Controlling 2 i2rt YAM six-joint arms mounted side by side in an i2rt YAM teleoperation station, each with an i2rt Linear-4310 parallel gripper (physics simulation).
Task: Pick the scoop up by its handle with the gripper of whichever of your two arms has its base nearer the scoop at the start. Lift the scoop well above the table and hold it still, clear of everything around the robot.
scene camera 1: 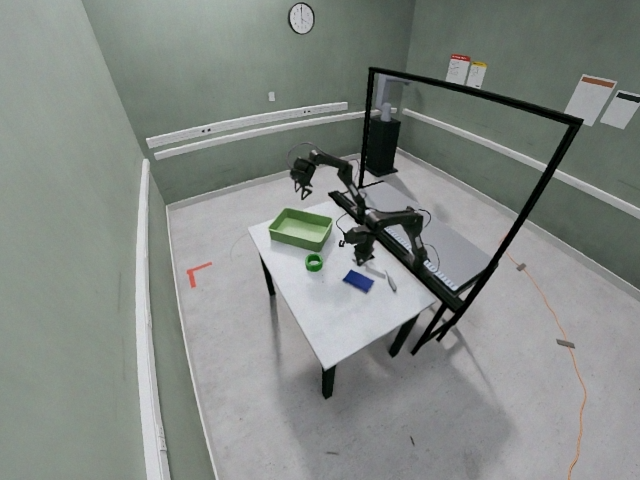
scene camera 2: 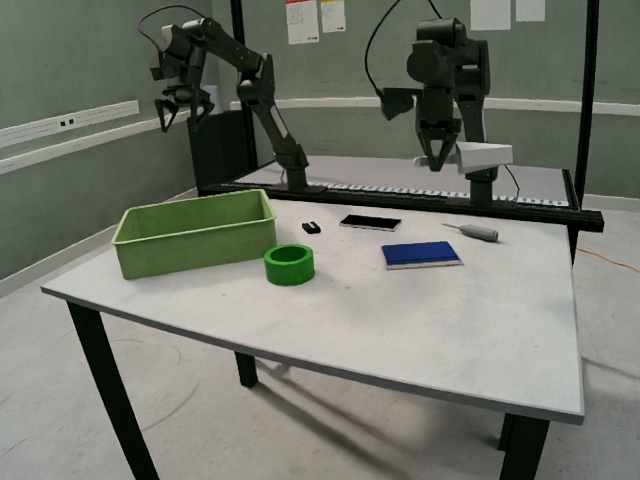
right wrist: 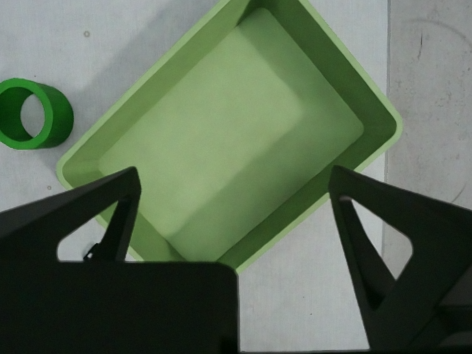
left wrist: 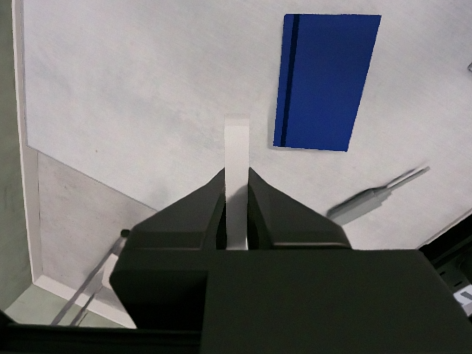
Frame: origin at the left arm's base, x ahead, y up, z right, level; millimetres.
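Where they show: left gripper, fingertip midpoint: (scene camera 1: 359, 265) (scene camera 2: 435, 171) (left wrist: 237, 176); right gripper, fingertip midpoint: (scene camera 1: 298, 196) (scene camera 2: 178, 131) (right wrist: 234, 176); left arm's base at its link origin: (scene camera 1: 417, 266) (scene camera 2: 481, 205); right arm's base at its link origin: (scene camera 1: 360, 214) (scene camera 2: 297, 190).
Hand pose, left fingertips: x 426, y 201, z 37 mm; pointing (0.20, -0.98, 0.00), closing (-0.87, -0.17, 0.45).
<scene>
Things, the pixels of their top centre, and the offset from my left fingertips. Level surfaces: height alone.
- light grey scoop at its top centre: (left wrist: 203, 320) (scene camera 2: 463, 143) (scene camera 1: 369, 263) dx -18, dy +53, dz -50 mm
- table at its surface level: dy -207 mm
- green bin at its top centre: (right wrist: 225, 149) (scene camera 2: 194, 213) (scene camera 1: 300, 223) dx +54, dy -116, dz +565 mm
- green ring at its top centre: (right wrist: 19, 114) (scene camera 2: 288, 253) (scene camera 1: 313, 259) dx +110, dy -159, dz +271 mm
- blue book at its top centre: (left wrist: 319, 90) (scene camera 2: 419, 252) (scene camera 1: 358, 280) dx -52, dy -193, dz +44 mm
- grey screwdriver at its top centre: (left wrist: 379, 202) (scene camera 2: 468, 224) dx -212, dy -180, dz -36 mm
- black phone at its top centre: (scene camera 2: 370, 221) dx -213, dy -198, dz +218 mm
- small black block at its top centre: (scene camera 2: 310, 224) dx -131, dy -191, dz +350 mm
The light grey scoop (scene camera 2: 484, 156) (left wrist: 236, 150) (scene camera 1: 375, 271) is in the air well above the table (scene camera 2: 413, 330) (scene camera 1: 330, 320). My left gripper (scene camera 2: 437, 166) (left wrist: 237, 176) (scene camera 1: 360, 262) is shut on its handle. In scene camera 2, the handle's end sticks out to the left of the fingers and the wide scoop body to the right, in front of the left arm's lower part. In the left wrist view the handle points up the picture between the fingertips; the body is hidden. My right gripper (scene camera 2: 180, 126) (right wrist: 234, 176) (scene camera 1: 303, 193) is open and empty, high above the table's back-left part.
A green bin (scene camera 2: 196, 253) (right wrist: 320, 205) stands at the left, with a green ring (scene camera 2: 289, 273) (right wrist: 62, 117) beside it. A blue book (scene camera 2: 421, 253) (left wrist: 325, 82), a grey screwdriver (scene camera 2: 479, 233) (left wrist: 357, 205), a black phone (scene camera 2: 370, 222) and a small black block (scene camera 2: 311, 227) lie on the table.
</scene>
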